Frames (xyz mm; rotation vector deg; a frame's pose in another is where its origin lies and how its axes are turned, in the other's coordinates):
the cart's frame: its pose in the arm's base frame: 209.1 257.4 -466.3 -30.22 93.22 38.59
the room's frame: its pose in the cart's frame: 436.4 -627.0 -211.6 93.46 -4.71 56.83
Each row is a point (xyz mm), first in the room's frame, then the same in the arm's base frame.
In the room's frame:
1: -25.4 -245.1 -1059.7
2: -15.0 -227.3 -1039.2
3: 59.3 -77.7 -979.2
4: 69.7 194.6 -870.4
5: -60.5 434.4 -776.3
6: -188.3 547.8 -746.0
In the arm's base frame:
1: -327.3 188.6 -350.0
2: -301.2 189.8 -362.7
3: -137.6 254.1 -387.0
4: 153.0 274.8 -352.3
5: 400.3 186.2 -232.8
6: 506.6 101.1 -125.2

